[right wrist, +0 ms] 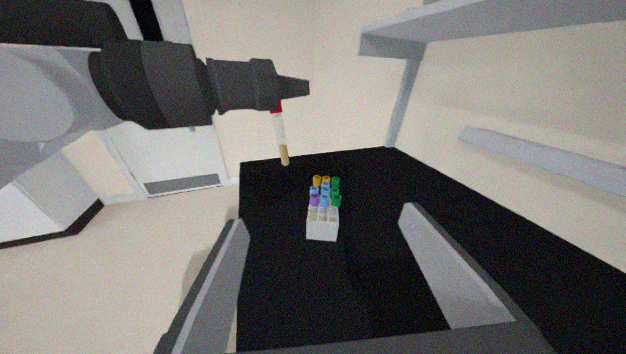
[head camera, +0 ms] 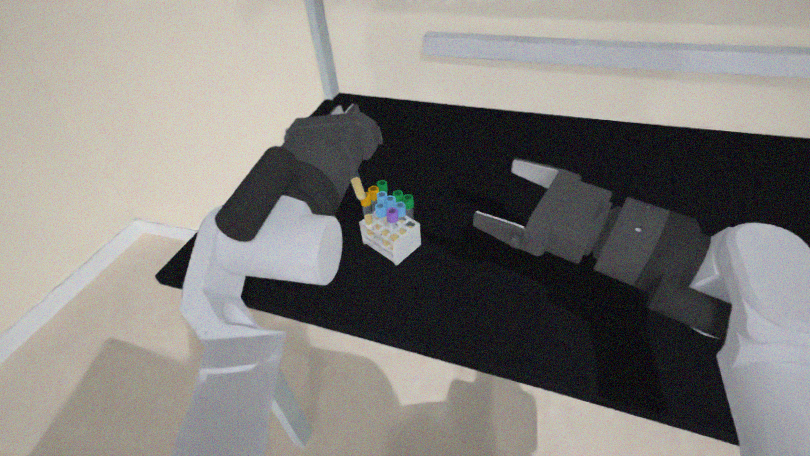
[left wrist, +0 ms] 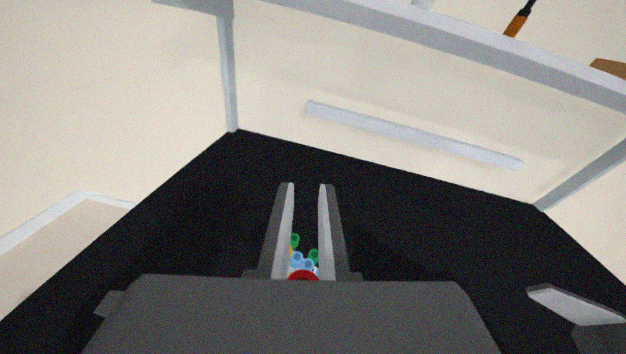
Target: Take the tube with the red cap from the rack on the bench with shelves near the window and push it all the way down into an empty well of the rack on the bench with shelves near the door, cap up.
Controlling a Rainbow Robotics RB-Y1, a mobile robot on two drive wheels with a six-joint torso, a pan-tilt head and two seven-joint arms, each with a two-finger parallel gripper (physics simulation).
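Frame: origin at the robot's base, x ahead, y left, z up, level; metres.
Seen in the pictures: left gripper, between the fingertips: [right wrist: 305,88] [head camera: 348,110] [left wrist: 306,193]; right gripper, between the fingertips: [right wrist: 324,220] [head camera: 494,190].
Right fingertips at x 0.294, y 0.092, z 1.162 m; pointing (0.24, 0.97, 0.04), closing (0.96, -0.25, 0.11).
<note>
A point is followed by its place in that frame.
The red-capped tube [head camera: 357,188] @(y 0.289, x 0.292, z 1.123 m) [left wrist: 303,275] @(y 0.302, x 0.297, z 1.205 m) [right wrist: 280,131] @(y 0.288, x 0.296, z 1.158 m) is held cap up, slightly tilted, by my left gripper [left wrist: 306,193] @(y 0.311, x 0.342, z 1.217 m) [right wrist: 305,88] @(y 0.311, x 0.342, z 1.217 m), which is shut on it. The tube's lower end hangs above bench level, beside the rack in the head view; the cap is hidden there behind the gripper. The white rack [head camera: 406,245] @(y 0.249, x 0.362, z 0.945 m) [right wrist: 322,230] @(y 0.247, x 0.367, z 0.949 m) stands on the black bench and holds orange, green, light blue and purple capped tubes. Its near rows show wells without caps. My right gripper [head camera: 493,191] @(y 0.092, x 0.294, z 1.162 m) [right wrist: 324,220] @(y 0.092, x 0.294, z 1.162 m) is open and empty, to the right of the rack in the head view.
The black bench top [head camera: 453,322] @(y 0.129, x 0.249, z 0.915 m) [left wrist: 425,220] @(y -0.095, x 0.667, z 0.915 m) [right wrist: 290,300] @(y 0.150, x 0.275, z 0.915 m) carries the rack. A grey upright post [head camera: 323,50] @(y 0.681, x 0.893, z 1.059 m) [left wrist: 227,75] @(y 0.684, x 0.889, z 1.135 m) stands at its far left corner. A shelf [left wrist: 450,35] @(y 0.140, x 0.666, z 1.353 m) [right wrist: 490,20] @(y 0.371, x 0.778, z 1.353 m) hangs above the bench. A pale rail [head camera: 595,53] @(y -0.011, x 0.917, z 1.094 m) [left wrist: 415,135] @(y -0.034, x 0.917, z 1.094 m) runs along the wall.
</note>
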